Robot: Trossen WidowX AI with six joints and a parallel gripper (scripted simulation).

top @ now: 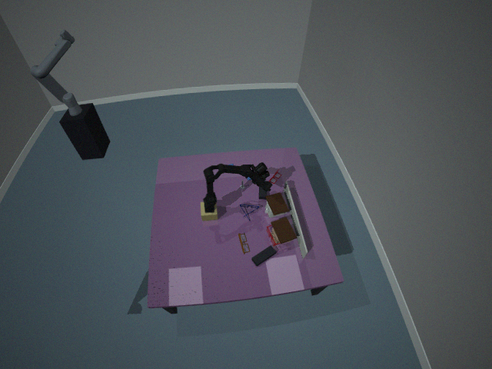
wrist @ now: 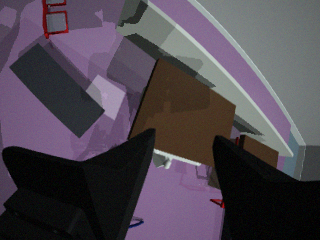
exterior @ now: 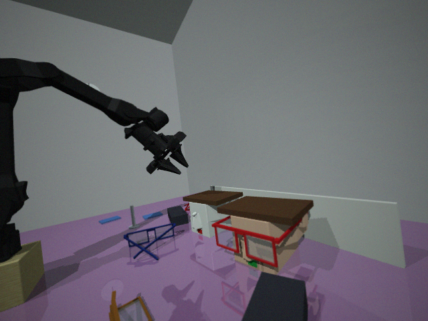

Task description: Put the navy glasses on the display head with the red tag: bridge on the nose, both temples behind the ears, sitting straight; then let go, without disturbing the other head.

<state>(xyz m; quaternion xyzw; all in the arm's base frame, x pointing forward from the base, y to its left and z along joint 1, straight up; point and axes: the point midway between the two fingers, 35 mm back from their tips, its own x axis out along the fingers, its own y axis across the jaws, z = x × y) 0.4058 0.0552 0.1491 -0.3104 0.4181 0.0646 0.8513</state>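
My gripper tip is now 160 mm past the post stand, 190 mm to the right of it and 180 mm above it. From my gripper tip the other things lie so: pale display head: 40 mm ahead, 60 mm to the right, 140 mm below; upright panel: 180 mm ahead, 160 mm to the right, 150 mm below; tan display head: 50 mm ahead, 280 mm to the right, 140 mm below.
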